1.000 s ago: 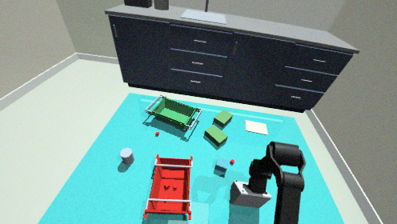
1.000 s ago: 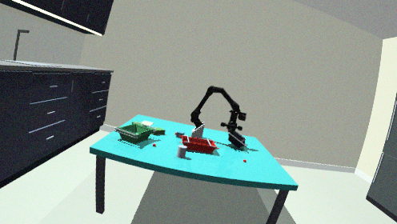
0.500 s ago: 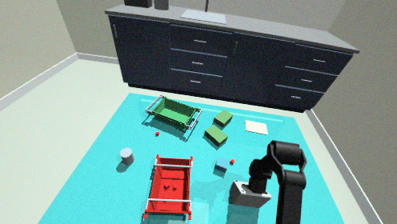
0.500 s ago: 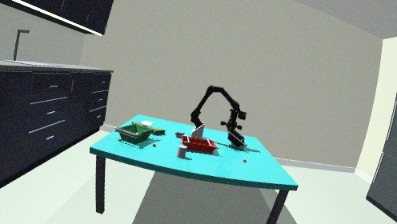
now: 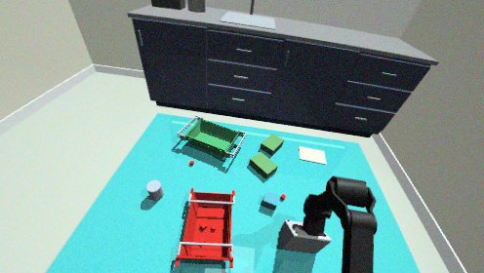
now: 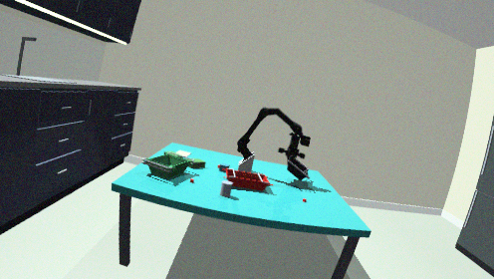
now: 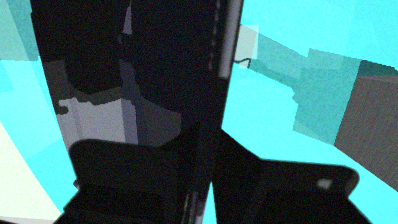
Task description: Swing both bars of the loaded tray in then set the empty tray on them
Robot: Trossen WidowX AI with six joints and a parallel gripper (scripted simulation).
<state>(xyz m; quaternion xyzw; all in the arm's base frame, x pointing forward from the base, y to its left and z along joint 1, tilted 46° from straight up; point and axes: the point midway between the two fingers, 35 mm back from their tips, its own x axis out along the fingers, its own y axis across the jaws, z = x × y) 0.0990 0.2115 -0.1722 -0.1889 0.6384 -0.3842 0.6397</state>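
The black tray is 20 mm ahead of my gripper tip and 70 mm to the left of it. From my gripper tip the other things lie so: light blue block (30 mm ahead, 430 mm to the right, 90 mm below); white flat plate (250 mm behind, 740 mm to the right, 110 mm below).
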